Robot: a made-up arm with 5 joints. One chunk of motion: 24 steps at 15 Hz.
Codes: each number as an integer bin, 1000 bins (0 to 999) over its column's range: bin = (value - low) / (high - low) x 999, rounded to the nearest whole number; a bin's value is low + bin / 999 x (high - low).
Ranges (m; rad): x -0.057..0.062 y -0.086..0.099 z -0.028..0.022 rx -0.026..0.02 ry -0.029..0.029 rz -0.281..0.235
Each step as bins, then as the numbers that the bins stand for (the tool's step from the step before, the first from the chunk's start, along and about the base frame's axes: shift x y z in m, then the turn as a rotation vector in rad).
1 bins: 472 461 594 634 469 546
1 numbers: -0.00078 -0.00063 0.00173 0.00319 -0.00177 0.00102
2 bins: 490 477 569 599 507 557
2 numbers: 0.00137 0.00233 0.00048 0.00158 0.00044 0.00670
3 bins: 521 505 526 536 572 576
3 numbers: 0.00506 0.00752 -0.00167 -0.00132 0.00421 0.01651
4 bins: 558 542 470 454 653 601
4 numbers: 0.00947 0.01437 -0.00448 -0.00510 0.00891 0.02943
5 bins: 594 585 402 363 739 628
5 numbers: 0.01376 0.02233 -0.00788 -0.00929 0.01390 0.04337
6 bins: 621 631 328 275 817 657
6 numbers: 0.01697 0.03085 -0.01158 -0.01334 0.01843 0.05835
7 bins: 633 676 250 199 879 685
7 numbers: 0.01840 0.03919 -0.01549 -0.01684 0.02203 0.07281
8 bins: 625 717 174 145 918 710
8 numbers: 0.01745 0.04678 -0.01929 -0.01932 0.02430 0.08573
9 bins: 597 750 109 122 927 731
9 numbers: 0.01411 0.05289 -0.02254 -0.02038 0.02482 0.09657
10 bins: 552 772 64 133 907 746
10 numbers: 0.00875 0.05696 -0.02480 -0.01988 0.02366 0.10432
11 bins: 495 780 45 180 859 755
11 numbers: 0.00196 0.05844 -0.02575 -0.01771 0.02087 0.10897
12 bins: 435 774 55 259 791 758
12 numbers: -0.00518 0.05733 -0.02525 -0.01407 0.01692 0.11052
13 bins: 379 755 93 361 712 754
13 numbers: -0.01185 0.05381 -0.02335 -0.00938 0.01234 0.10845
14 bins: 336 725 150 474 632 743
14 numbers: -0.01698 0.04826 -0.02049 -0.00417 0.00769 0.10277
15 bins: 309 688 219 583 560 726
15 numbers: -0.02019 0.04141 -0.01704 0.00084 0.00351 0.09399
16 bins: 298 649 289 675 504 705
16 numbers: -0.02150 0.03419 -0.01354 0.00508 0.00026 0.08314
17 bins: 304 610 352 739 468 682
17 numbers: -0.02079 0.02696 -0.01038 0.00803 -0.00183 0.07126
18 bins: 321 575 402 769 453 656
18 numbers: -0.01876 0.02048 -0.00788 0.00941 -0.00270 0.05783
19 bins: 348 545 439 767 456 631
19 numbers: -0.01555 0.01493 -0.00603 0.00932 -0.00253 0.04492
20 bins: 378 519 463 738 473 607
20 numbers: -0.01197 0.01011 -0.00483 0.00798 -0.00154 0.03253
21 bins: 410 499 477 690 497 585
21 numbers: -0.00816 0.00641 -0.00413 0.00577 -0.00015 0.02116
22 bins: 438 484 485 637 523 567
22 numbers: -0.00483 0.00363 -0.00373 0.00333 0.00136 0.01186
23 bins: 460 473 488 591 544 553
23 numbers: -0.00221 0.00159 -0.00358 0.00121 0.00258 0.00463
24 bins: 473 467 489 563 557 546
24 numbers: -0.00066 0.00048 -0.00353 -0.00008 0.00334 0.00102
